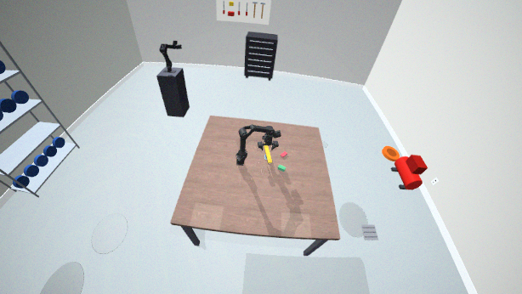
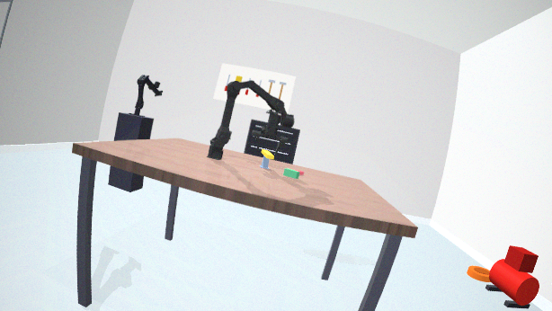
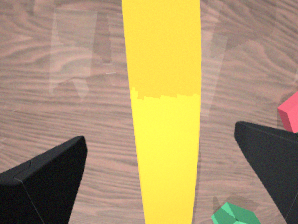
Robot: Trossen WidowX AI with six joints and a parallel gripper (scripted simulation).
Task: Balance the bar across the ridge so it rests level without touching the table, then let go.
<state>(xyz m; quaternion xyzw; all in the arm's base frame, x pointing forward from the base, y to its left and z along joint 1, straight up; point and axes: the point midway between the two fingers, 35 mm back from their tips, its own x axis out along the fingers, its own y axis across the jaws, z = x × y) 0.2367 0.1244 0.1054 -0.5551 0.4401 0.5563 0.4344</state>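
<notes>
The yellow bar lies 30 mm to the right of my gripper tip and 10 mm ahead of it. From my gripper tip the other things lie so: red block: 170 mm ahead, 60 mm below, 30 mm to the left; green block: 150 mm to the right, 150 mm ahead, 50 mm below.
</notes>
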